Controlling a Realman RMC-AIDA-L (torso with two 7-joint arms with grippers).
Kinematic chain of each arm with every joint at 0, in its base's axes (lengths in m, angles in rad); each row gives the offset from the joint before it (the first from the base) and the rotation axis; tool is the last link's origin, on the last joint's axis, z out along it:
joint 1: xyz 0 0 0.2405 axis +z
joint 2: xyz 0 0 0 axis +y
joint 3: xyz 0 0 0.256 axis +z
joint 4: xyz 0 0 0 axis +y
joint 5: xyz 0 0 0.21 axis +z
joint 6: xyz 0 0 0 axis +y
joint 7: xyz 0 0 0.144 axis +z
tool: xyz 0 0 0
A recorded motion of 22 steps. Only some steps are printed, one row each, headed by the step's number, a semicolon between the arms.
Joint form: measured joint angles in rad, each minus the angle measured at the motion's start. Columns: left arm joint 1, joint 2, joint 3, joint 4, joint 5, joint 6, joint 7; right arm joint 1, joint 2, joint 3, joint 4, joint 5, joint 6, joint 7.
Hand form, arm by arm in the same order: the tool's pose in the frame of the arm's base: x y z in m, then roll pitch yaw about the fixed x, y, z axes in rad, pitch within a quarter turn. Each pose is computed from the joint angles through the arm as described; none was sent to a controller.
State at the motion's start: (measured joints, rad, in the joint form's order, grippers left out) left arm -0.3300 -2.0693 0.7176 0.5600 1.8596 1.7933 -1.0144; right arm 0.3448 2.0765 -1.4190 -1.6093 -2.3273 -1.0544 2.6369
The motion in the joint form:
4: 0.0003 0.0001 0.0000 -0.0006 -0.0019 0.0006 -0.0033; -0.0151 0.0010 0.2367 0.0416 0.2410 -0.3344 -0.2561
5: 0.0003 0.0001 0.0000 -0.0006 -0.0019 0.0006 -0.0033; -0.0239 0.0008 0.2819 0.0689 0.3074 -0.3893 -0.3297
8: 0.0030 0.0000 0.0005 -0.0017 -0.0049 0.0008 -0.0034; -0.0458 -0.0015 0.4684 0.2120 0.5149 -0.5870 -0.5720
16: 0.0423 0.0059 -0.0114 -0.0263 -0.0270 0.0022 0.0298; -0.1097 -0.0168 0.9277 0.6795 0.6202 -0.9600 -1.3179
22: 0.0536 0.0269 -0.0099 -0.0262 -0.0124 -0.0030 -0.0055; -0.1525 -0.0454 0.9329 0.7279 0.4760 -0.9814 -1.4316
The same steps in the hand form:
4: -0.2906 0.2490 -0.0017 -2.9680 -0.7004 0.2084; 0.1730 0.3392 0.0604 -2.7847 0.3847 -0.6069
5: -0.2906 0.2490 -0.0017 -2.9680 -0.7004 0.2084; 0.1778 0.3324 0.0639 -2.8353 0.4005 -0.5884
8: -0.2911 0.2483 -0.0016 -2.9673 -0.7033 0.2111; 0.2006 0.3092 0.0816 -2.9827 0.5257 -0.5330
16: -0.3017 0.2369 0.0004 -2.9264 -0.7269 0.2193; 0.2855 0.2377 0.1026 -2.7264 0.8215 -0.0819
22: -0.3104 0.2340 0.0063 -2.9523 -0.7013 0.2754; 0.3111 0.2146 0.0926 -2.7970 0.7058 -0.1523

